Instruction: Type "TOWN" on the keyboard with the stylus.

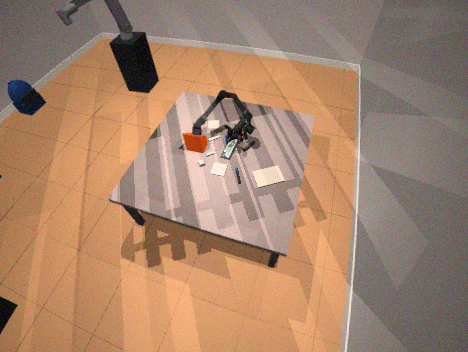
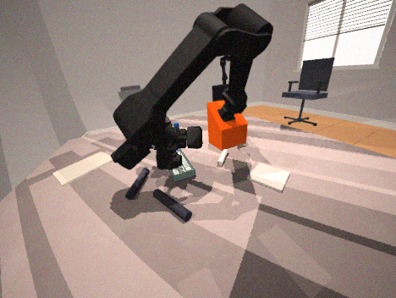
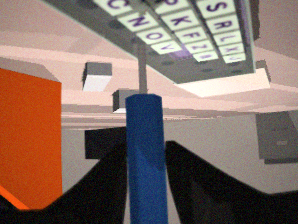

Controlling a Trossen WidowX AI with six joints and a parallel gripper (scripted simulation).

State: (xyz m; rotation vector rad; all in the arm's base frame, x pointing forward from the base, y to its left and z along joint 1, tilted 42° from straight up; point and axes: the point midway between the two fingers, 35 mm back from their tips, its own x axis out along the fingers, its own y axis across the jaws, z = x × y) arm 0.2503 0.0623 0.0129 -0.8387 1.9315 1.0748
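Right now my gripper tip is 20 mm short of the pale green keyboard guard and 70 mm above it. Also, from my gripper tip: blue stylus 10 mm below; white cylinder 140 mm behind, 80 mm to the left, 70 mm below; blue-tipped pen 140 mm ahead, 210 mm to the right, 80 mm below.
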